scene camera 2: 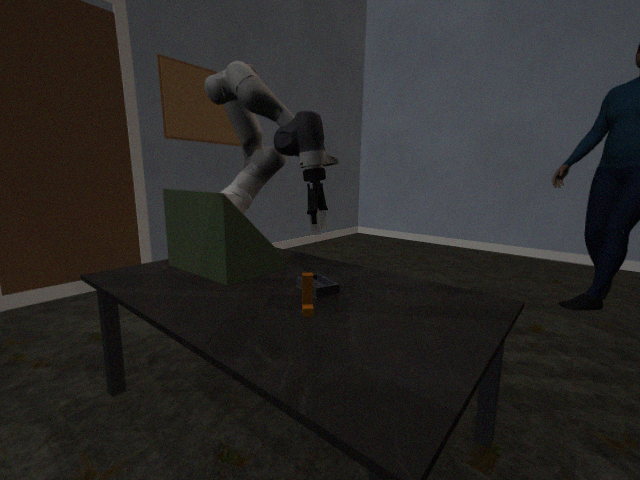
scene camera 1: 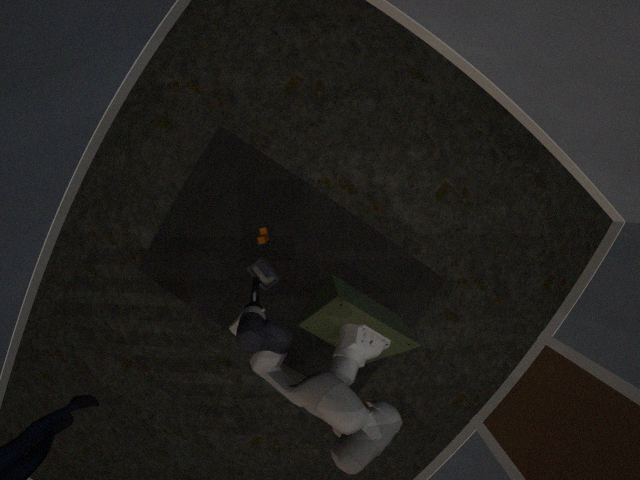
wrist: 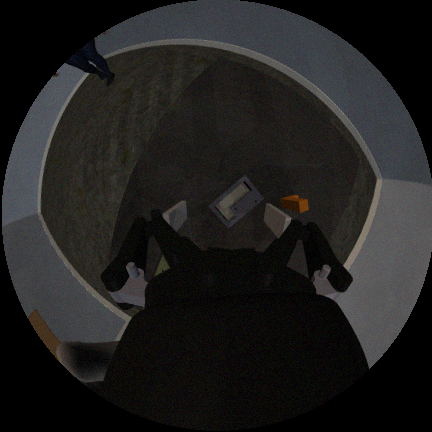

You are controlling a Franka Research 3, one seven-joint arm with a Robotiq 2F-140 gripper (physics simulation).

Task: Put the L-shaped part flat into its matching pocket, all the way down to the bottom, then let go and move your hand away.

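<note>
The orange L-shaped part stands upright on the table, with one tall arm and a short foot in the scene camera 2 view. Beside it, close by, lies a grey tray with a pale-bottomed pocket; part of the tray is hidden behind the part in the scene camera 2 view. My gripper is open and empty, fingers pointing down. It hangs well above the table. In the wrist view the tray shows ahead between the fingertips, and the orange part lies beyond the right fingertip.
The dark table carries a green wedge-shaped stand under the arm's base, on the far side from the orange part. A person stands on the floor away from the table.
</note>
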